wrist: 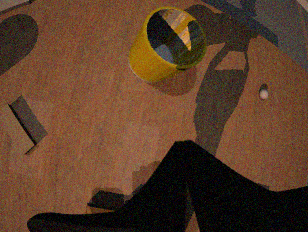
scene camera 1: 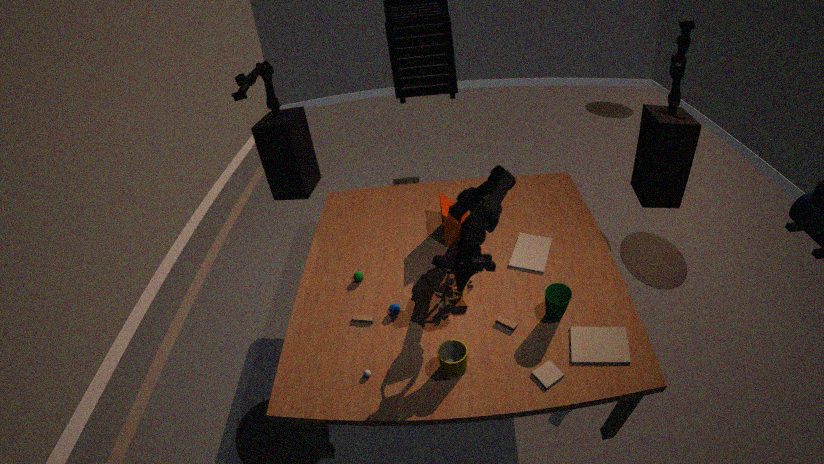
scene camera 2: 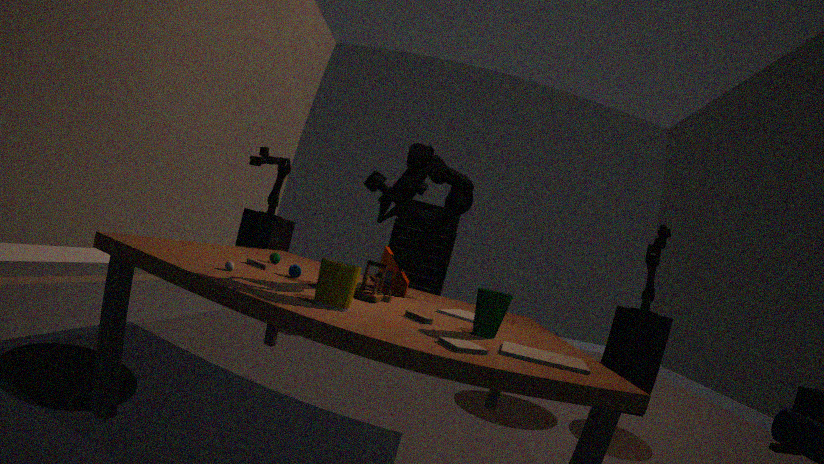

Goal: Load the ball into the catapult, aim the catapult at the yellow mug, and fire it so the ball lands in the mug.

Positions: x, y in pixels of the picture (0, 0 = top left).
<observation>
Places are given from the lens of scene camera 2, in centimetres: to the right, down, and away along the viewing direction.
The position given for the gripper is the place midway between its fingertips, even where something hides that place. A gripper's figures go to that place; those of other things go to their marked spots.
gripper (scene camera 2: 378, 222): -8, -2, 103
green cup (scene camera 2: 491, 306): 20, 18, 98
small wooden catapult (scene camera 2: 372, 295): -11, 18, 115
The marked spots on the small wooden catapult and the green cup are 35 cm apart.
</observation>
